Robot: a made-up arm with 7 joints.
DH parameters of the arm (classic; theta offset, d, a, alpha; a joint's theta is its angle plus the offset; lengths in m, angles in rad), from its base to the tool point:
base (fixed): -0.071 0 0 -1.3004
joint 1: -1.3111 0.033 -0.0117 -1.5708
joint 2: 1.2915 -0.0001 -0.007 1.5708
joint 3: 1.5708 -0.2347 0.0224 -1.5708
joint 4: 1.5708 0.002 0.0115 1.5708
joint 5: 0 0.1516 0.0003 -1.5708
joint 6: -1.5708 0 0.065 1.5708
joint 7: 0 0.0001 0 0
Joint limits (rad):
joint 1: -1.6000..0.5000
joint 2: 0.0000..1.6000
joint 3: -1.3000..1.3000
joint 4: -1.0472..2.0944
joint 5: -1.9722..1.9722
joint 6: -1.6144..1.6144
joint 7: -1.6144..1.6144
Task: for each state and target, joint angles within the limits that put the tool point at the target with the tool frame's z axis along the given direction. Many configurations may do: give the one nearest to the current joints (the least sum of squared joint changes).
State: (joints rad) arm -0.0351 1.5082 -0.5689 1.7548 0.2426 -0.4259 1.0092
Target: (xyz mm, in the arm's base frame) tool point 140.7 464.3 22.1 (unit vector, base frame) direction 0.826 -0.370 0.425
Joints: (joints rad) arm -0.9606 1.5268 -0.2779 1.5992 -0.0526 -0.1501 1.0092
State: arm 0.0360 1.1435 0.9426 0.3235 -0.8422 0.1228 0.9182
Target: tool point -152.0 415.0 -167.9 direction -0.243 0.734 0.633
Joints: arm 0.5000 0.9010 1.2911 1.1445 -1.0873 0.6738 0.9182
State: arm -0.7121 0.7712 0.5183 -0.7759 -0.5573 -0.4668 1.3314
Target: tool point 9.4 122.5 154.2 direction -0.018 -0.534 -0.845
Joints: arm -1.1537 1.3295 0.9457 -0.8642 0.0232 -0.2671 1.3314
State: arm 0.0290 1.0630 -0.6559 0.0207 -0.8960 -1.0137 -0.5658
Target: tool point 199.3 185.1 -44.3 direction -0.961 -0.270 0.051
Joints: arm -0.2378 1.0266 0.2024 -0.1736 -0.0968 -1.0914 -0.5658
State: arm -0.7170 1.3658 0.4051 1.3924 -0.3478 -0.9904 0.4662
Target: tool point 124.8 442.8 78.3 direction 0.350 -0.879 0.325
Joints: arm -0.2819 1.6000 0.5550 1.2640 -0.0784 -0.6965 0.4662
